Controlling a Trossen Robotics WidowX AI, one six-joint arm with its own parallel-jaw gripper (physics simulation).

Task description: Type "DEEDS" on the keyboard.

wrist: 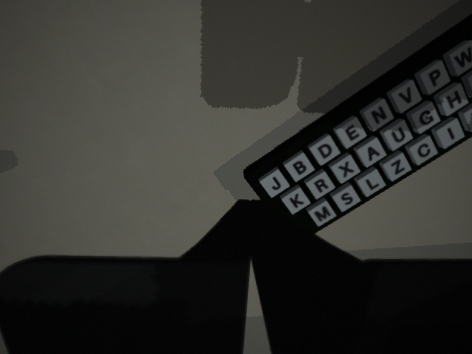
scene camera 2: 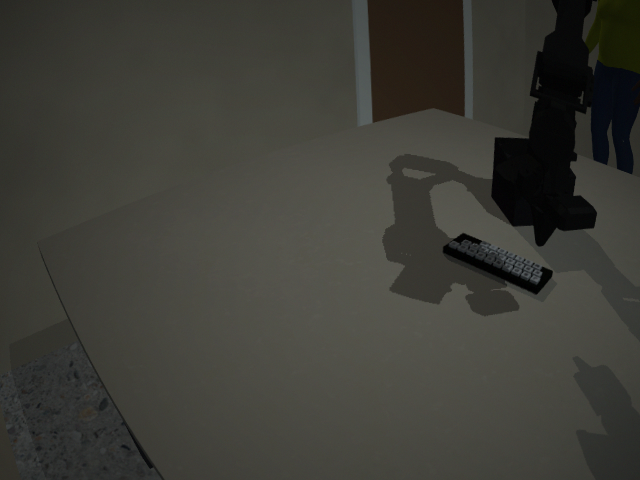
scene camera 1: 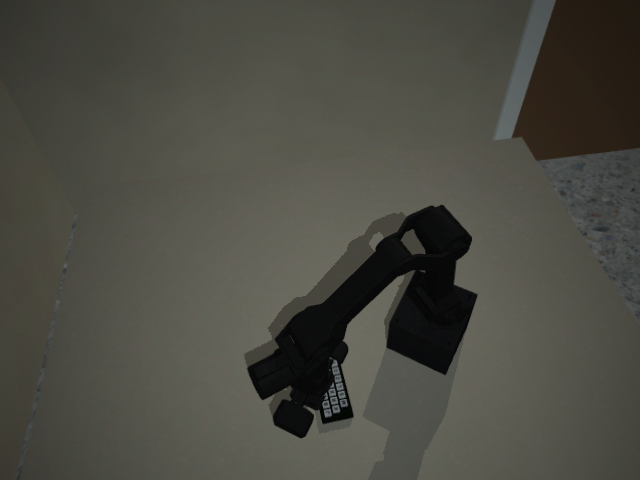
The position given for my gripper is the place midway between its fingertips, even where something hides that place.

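Observation:
Through scene camera 2 I see a black keyboard (scene camera 2: 522, 272), along with my gripper (scene camera 2: 539, 245). The keyboard is there for me in the wrist view (wrist: 405, 119) too, and my gripper likewise appears in the wrist view (wrist: 248, 211). I find the keyboard again in scene camera 1 (scene camera 1: 336, 406), and my gripper also shows in scene camera 1 (scene camera 1: 313, 402).

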